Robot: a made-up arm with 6 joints.
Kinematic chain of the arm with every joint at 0, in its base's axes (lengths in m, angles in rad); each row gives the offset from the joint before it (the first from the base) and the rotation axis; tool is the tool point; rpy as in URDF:
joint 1: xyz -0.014 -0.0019 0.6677 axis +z
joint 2: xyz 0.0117 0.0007 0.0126 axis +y
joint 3: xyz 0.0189 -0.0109 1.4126 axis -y
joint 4: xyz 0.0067 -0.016 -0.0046 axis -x
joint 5: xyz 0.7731 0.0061 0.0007 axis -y
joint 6: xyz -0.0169 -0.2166 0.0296 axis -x
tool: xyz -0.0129 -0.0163 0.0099 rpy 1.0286 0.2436 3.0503
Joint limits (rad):
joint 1: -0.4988..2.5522
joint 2: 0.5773..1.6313
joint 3: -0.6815..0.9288
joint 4: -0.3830..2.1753
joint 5: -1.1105..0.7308
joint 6: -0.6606..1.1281
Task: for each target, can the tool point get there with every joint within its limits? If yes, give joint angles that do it. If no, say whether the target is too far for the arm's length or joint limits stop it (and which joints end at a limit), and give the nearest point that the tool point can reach.
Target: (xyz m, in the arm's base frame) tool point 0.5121 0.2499 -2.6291
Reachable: no: too far | nearest point 1.0765 0.5200 -0.2347 | short by 2.475 m
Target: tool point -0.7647 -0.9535 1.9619
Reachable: no: joint limits stop it (at a limit: joint 1, joint 2, joint 3, joint 4) | nearest point -1.0530 0.5359 1.1892 | short by 1.702 m
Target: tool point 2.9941 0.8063 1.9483
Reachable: no: too far | nearest point 1.9784 0.5334 1.5185 | short by 1.136 m
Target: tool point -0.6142 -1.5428 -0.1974
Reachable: no: joint limits stop it (at a limit: joint 1, joint 2, joint 3, joint 4, joint 5) | nearest point 0.6055 -0.6287 0.0194 | short by 1.540 m
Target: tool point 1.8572 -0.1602 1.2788
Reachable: yes | joints -0.0170 0.9196 0.3357 0.9528 0.2444 0.2820
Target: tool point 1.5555 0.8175 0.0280
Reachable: yes | joints 0.6179 1.5254 0.2953 0.1447 -0.3804 0.1717
